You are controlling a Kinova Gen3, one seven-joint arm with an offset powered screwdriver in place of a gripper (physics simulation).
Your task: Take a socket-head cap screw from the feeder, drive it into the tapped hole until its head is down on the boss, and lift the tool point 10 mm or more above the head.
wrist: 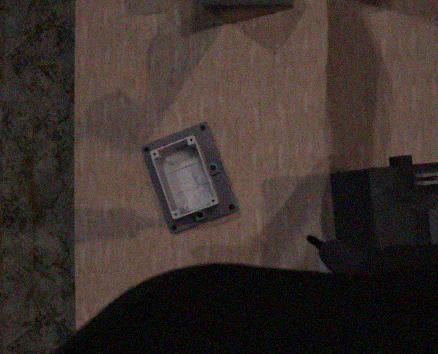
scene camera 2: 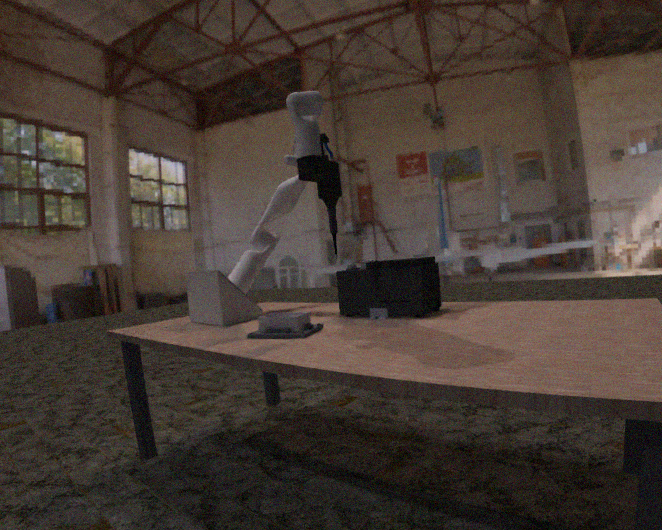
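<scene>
The black screwdriver tool [scene camera 2: 335, 254] [wrist: 312, 239] points down, with its tip above the left end of the black feeder [scene camera 2: 403, 287] [wrist: 352, 210] in the scene view. In the wrist view the tip shows over the table, just left of the feeder. The tip is dark and small; whether a screw sits on it I cannot tell. A light grey open housing [scene camera 2: 284, 321] [wrist: 172, 200] sits on a dark base plate [scene camera 2: 259, 335] [wrist: 223, 192]. Two round bosses with dark holes, a right one [wrist: 213, 168] and a lower one [wrist: 200, 215], stand beside the housing. No screw is distinguishable in either hole.
A grey wedge-shaped block [scene camera 2: 207, 298] stands on the wooden table [scene camera 2: 358, 353] [wrist: 280, 100] near the arm's base, left of the housing in the scene view. A small light block [scene camera 2: 378, 313] is at the feeder's front foot. The table's edge runs along the wrist view's left.
</scene>
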